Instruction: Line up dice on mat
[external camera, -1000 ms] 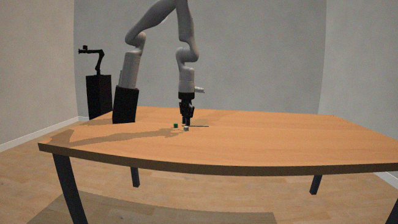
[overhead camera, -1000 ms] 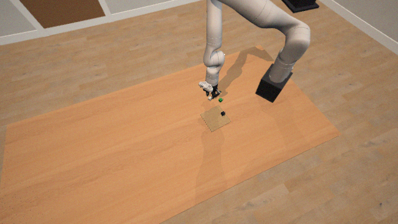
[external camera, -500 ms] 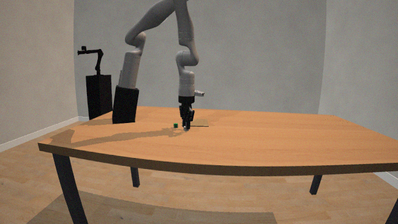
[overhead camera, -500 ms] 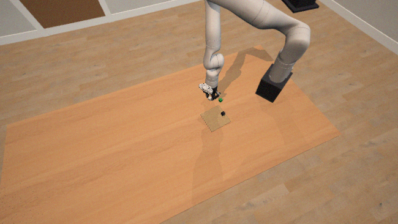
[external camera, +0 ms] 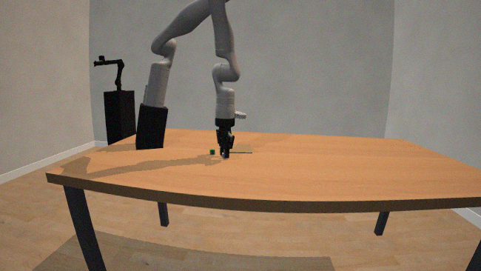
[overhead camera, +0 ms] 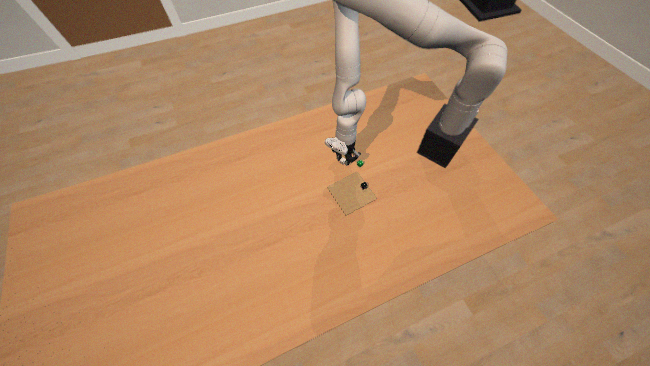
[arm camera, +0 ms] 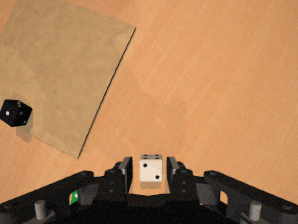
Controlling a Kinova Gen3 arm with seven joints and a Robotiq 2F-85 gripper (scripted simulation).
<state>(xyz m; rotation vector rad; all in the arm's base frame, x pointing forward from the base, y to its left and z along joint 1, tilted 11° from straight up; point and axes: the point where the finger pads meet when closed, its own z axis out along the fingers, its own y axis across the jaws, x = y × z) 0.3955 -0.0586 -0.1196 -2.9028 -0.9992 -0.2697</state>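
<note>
My gripper is now 1 cm above the white die. From my hand the other things lie so: black die (4 cm behind, 13 cm to the left, 1 cm below); then tan mat (1 cm ahead, 14 cm to the left, 2 cm below); then green die (6 cm behind, 3 cm to the left, 1 cm below).
</note>
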